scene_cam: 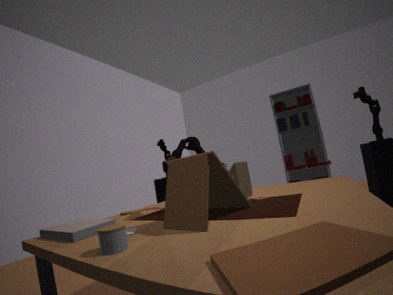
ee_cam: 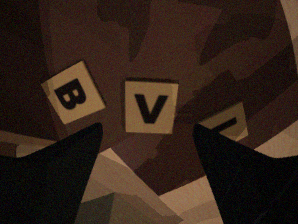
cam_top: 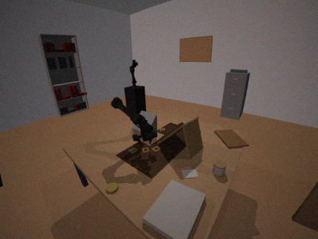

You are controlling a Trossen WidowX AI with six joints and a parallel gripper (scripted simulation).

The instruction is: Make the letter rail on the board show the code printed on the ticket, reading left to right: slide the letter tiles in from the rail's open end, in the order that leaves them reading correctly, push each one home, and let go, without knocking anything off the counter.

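Right now my gripper tip is 10 mm past the tile marked v and 50 mm above it. Round my gripper tip: dark mat (20 mm ahead, 190 mm to the left, 60 mm below); then white ticket (140 mm ahead, 230 mm to the left, 50 mm above); then tile marked t (190 mm ahead, 180 mm to the left, 120 mm above).
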